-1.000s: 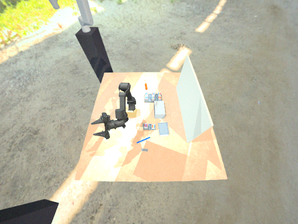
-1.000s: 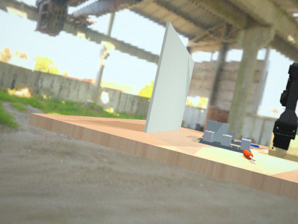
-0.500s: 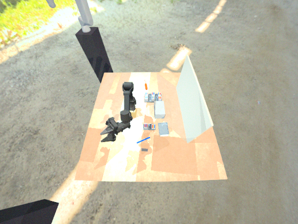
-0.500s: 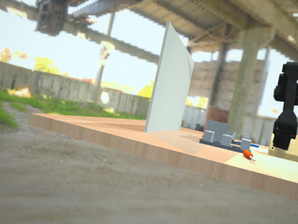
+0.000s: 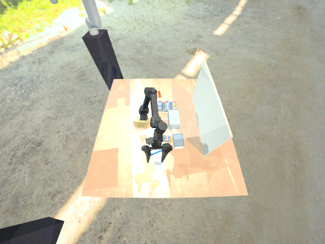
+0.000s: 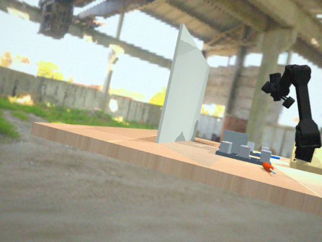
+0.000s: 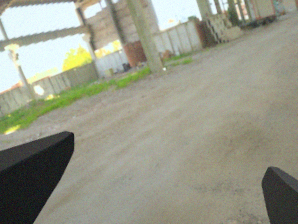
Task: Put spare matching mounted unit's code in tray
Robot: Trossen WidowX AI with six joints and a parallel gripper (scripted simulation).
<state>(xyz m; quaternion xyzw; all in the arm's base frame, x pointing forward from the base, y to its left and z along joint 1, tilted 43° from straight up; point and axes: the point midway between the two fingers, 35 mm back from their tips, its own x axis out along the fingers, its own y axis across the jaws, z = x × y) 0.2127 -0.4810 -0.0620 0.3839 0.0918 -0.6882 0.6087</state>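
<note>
The grey spare block lies 9 cm ahead of my gripper tip, 64 cm to the left of it and 32 cm below it. Also, from my gripper tip: grey hex key (6 cm to the left, 36 cm below); then blue marker pen (3 cm behind, 14 cm to the left, 35 cm below); then light-blue tray (16 cm ahead, 29 cm to the left, 35 cm below).
</note>
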